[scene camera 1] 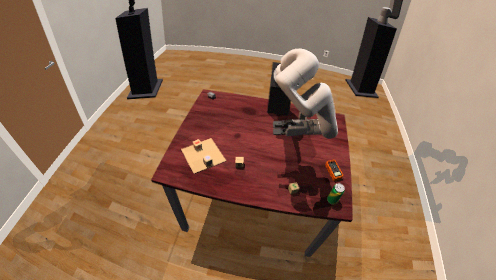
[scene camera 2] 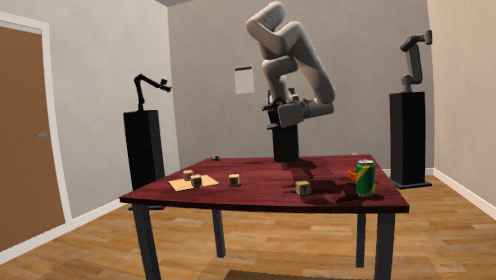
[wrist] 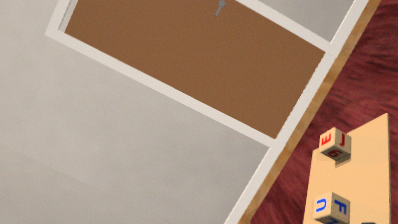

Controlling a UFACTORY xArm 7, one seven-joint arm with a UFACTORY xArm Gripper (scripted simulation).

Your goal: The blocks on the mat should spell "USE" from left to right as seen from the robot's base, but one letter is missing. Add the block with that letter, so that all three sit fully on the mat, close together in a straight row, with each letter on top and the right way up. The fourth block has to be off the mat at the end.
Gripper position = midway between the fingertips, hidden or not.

I see my gripper (scene camera 2: 264, 118) and a tan mat (scene camera 1: 194, 158).
